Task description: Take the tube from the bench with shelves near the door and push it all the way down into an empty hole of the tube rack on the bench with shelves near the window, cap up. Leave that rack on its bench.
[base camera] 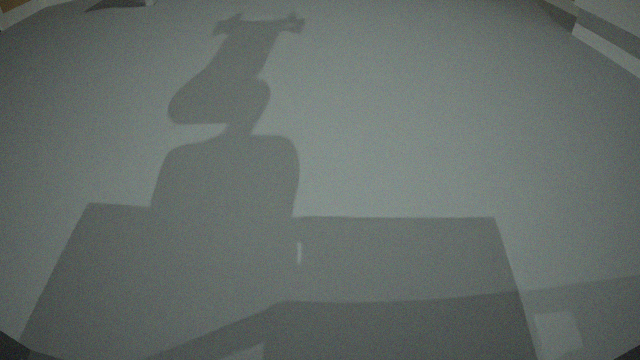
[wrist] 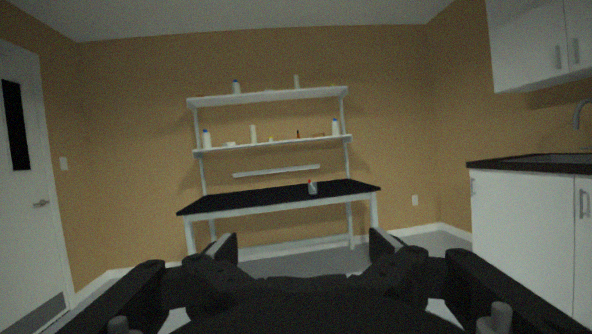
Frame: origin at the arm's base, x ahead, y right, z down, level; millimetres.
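Seen in the pictures: gripper, fingertip midpoint: (wrist: pixel 303 245).
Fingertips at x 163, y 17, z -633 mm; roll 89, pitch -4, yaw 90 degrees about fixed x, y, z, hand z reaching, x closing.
Note:
A point is followed by its place in that frame.
The bench with shelves near the door (wrist: pixel 280 197) {x 1832, y -153, z -365 mm} stands across the room in the wrist view, with a black top and white legs. On its top, right of the middle, is a small clear container (wrist: pixel 312 188) {x 1831, y 101, z -410 mm} with a red spot at its upper left; it is too small to tell whether this is the tube's cap. My gripper (wrist: pixel 303 245) {x 163, y 17, z -633 mm} is open and empty, far from that bench. The tube rack and the bench near the window do not show in these views.
A white door (wrist: pixel 30 200) {x 1591, y -1974, z -559 mm} is at the left. White base cabinets (wrist: pixel 522 235) {x 1266, y 1239, z -100 mm} with a dark counter (wrist: pixel 525 163) {x 1231, y 1236, z -513 mm} and a tap stand at the right, under wall cabinets (wrist: pixel 535 45) {x 1384, y 1508, z -1193 mm}. Bottles stand on the bench's shelves (wrist: pixel 272 145). The robot's shadow lies on the floor (base camera: pixel 425 125) {x 635, y 185, z 397 mm}.

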